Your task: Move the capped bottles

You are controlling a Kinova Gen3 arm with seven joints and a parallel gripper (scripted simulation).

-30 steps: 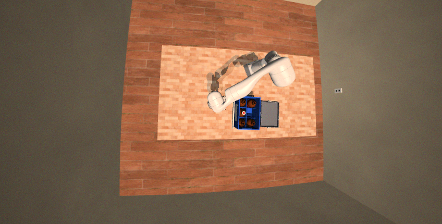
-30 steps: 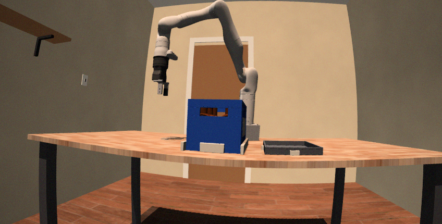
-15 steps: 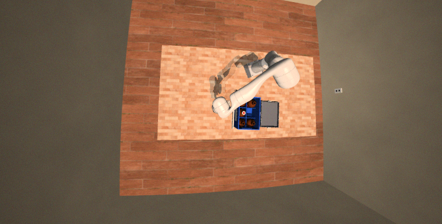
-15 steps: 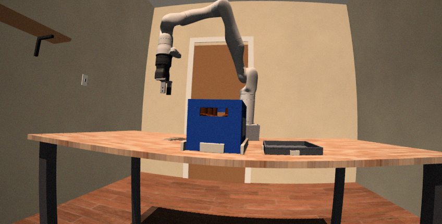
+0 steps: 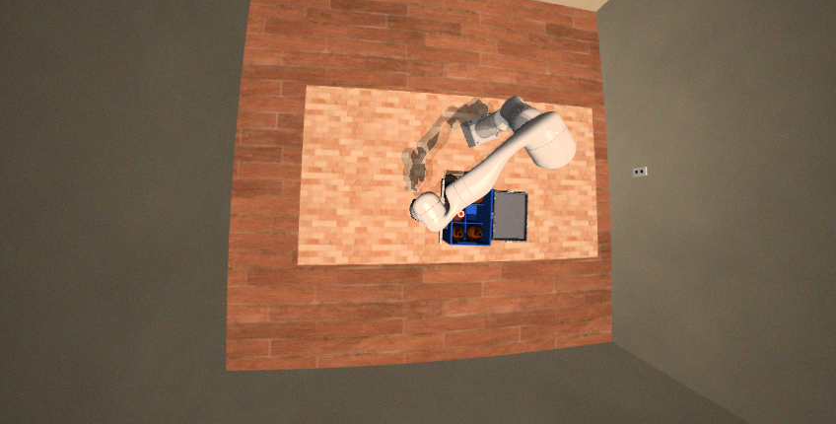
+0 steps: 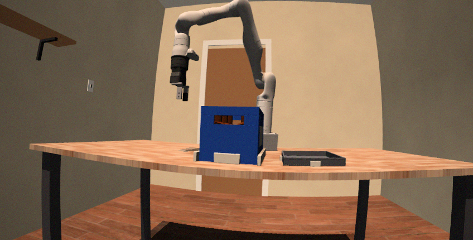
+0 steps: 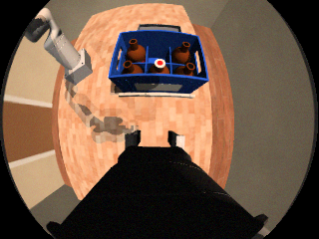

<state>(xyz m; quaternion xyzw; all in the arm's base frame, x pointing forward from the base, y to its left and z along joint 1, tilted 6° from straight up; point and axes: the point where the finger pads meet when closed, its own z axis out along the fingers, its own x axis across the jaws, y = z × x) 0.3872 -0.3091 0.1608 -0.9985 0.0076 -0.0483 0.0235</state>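
Right now the glass bottle is 10 mm ahead of my hand, 180 mm to the left of it and 150 mm below it. Also, from my hand: blue crate 10 mm ahead, 230 mm to the left, 150 mm below; then grey tray 20 mm ahead, 500 mm to the left, 220 mm below.
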